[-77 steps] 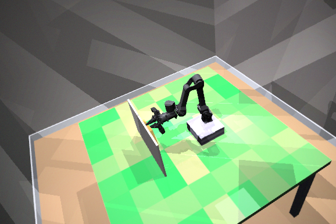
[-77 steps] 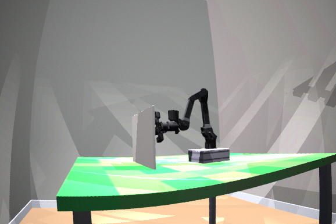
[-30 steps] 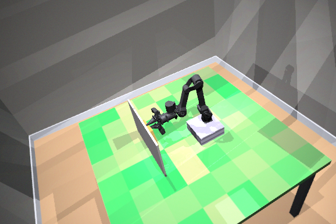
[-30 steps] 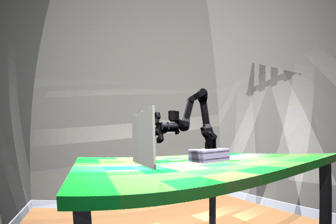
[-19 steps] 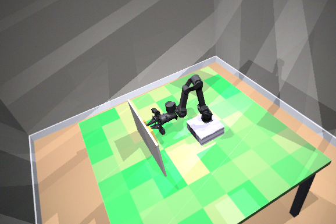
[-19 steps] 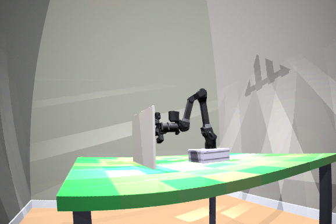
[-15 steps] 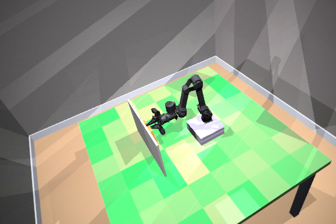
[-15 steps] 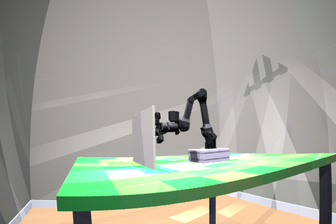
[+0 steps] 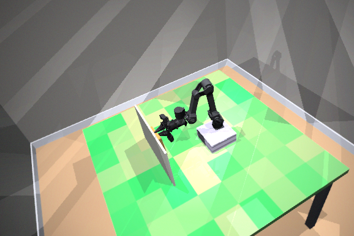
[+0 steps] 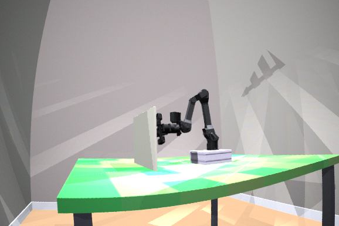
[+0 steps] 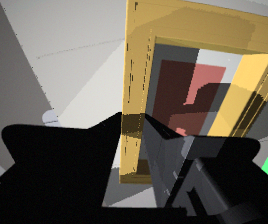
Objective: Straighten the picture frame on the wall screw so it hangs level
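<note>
My gripper tip is now 1 cm to the right of the picture frame and 5 cm above it. Also, from my gripper tip: wall panel (2 cm ahead, 1 cm to the left, 6 cm below).
</note>
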